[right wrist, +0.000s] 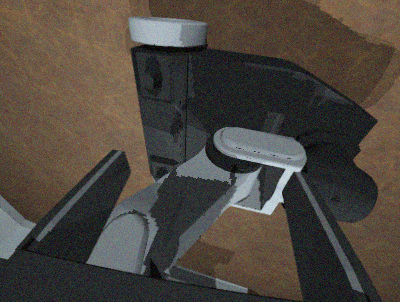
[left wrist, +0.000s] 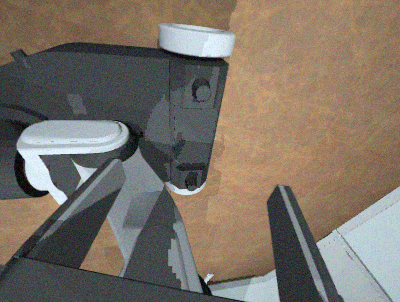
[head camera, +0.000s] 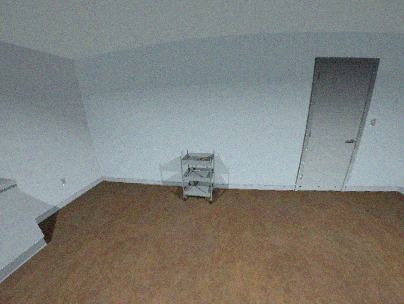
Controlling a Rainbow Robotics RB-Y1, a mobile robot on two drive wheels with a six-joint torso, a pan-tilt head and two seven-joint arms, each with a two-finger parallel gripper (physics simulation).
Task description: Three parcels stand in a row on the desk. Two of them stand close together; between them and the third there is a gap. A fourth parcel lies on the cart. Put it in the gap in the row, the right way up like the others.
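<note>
The grey three-shelf cart [head camera: 195,163] stands against the far wall in the head view, a little left of the middle and well away from me. A small yellowish parcel [head camera: 203,159] lies on its top shelf; which way up it is cannot be made out at this distance. The desk and the row of three parcels do not show in the head view. My left gripper [left wrist: 196,180] is open with nothing between its fingers, above the floor beside my base. My right gripper [right wrist: 204,171] is open and empty too, on the other side of my base. Both are far from the cart.
Brown floor [head camera: 220,245] stretches between me and the cart. A closed grey door [head camera: 337,125] is in the far wall, right of the cart. A pale wall section [head camera: 17,220] juts out at the left edge. My dark wheeled base [left wrist: 110,85] [right wrist: 235,90] shows below both grippers.
</note>
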